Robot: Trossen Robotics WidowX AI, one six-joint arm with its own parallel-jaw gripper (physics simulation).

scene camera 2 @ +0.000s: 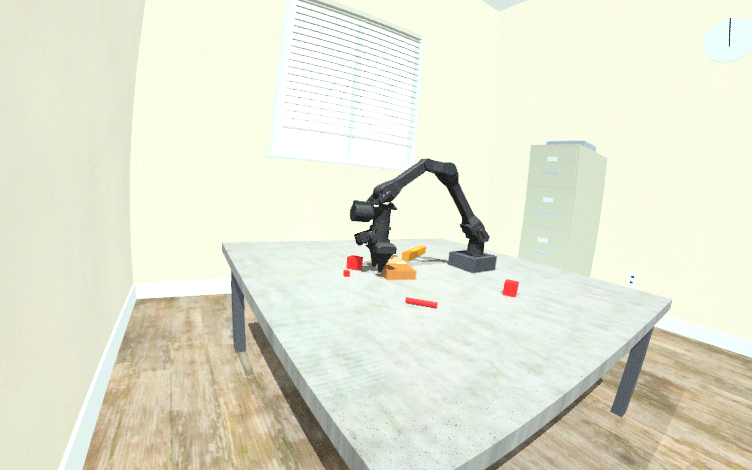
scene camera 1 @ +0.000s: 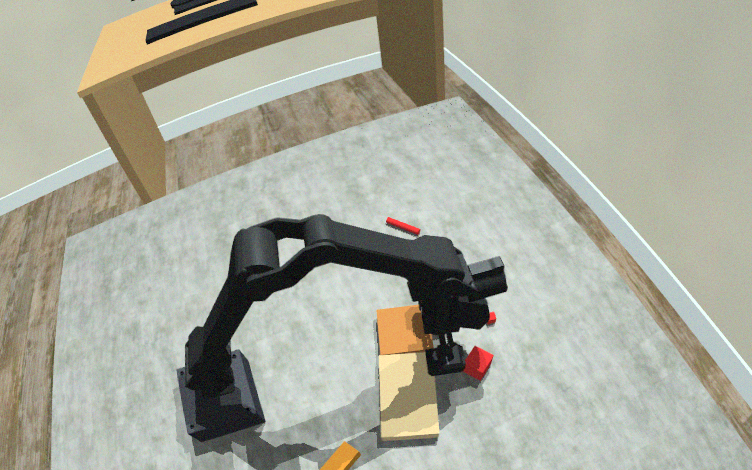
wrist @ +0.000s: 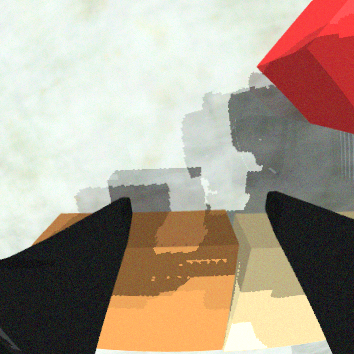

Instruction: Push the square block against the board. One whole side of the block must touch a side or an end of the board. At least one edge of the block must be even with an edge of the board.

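Where they show: gripper, between the fingertips: (scene camera 2: 376, 269) (scene camera 1: 438, 343) (wrist: 198, 202); arm's base, origin of its link: (scene camera 2: 475, 255) (scene camera 1: 216, 380).
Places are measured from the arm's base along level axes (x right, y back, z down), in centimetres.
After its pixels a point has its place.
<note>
The square orange block (scene camera 1: 396, 332) {y -35.0, x 0.1, z 2.7 cm} (scene camera 2: 400, 272) {y -38.5, x -4.7, z 3.1 cm} (wrist: 165, 325) {y -35.0, x 0.8, z 2.7 cm} lies flat at one end of the cream board (scene camera 1: 402, 390) {y -32.1, x 11.6, z 2.7 cm} (wrist: 280, 317) {y -33.3, x 7.6, z 2.7 cm}. In the wrist view the facing sides meet or nearly meet at the near corner, and a thin wedge opens towards the far corner. Their outer long edges look close to even. My gripper (scene camera 1: 443, 355) {y -41.7, x 4.6, z 4.4 cm} (scene camera 2: 382, 268) {y -41.7, x 4.6, z 4.4 cm} (wrist: 198, 202) {y -41.7, x 4.6, z 4.4 cm} is open and empty, low at the far long side, one finger by the block and one by the board. Whether the fingertips touch either cannot be told. In scene camera 1 the arm hides part of the block.
A red block (scene camera 1: 478, 363) {y -46.2, x 12.4, z 1.6 cm} (scene camera 2: 354, 262) {y -47.7, x 9.7, z 3.1 cm} (wrist: 320, 65) {y -46.5, x 9.2, z 1.7 cm} stands close beyond the gripper. A tiny red cube (scene camera 1: 491, 318) {y -53.1, x 3.9, z 4.0 cm} (scene camera 2: 346, 273) {y -53.7, x 2.6, z 4.6 cm}, a red rod (scene camera 1: 403, 225) {y -45.8, x -25.2, z 4.3 cm} (scene camera 2: 421, 303) {y -46.2, x -26.2, z 4.8 cm}, an orange bar (scene camera 1: 340, 455) {y -18.2, x 19.6, z 2.5 cm} (scene camera 2: 414, 253) {y -14.4, x 20.8, z 3.4 cm} and another red cube (scene camera 2: 510, 287) {y -14.9, x -29.7, z 2.9 cm} lie around.
</note>
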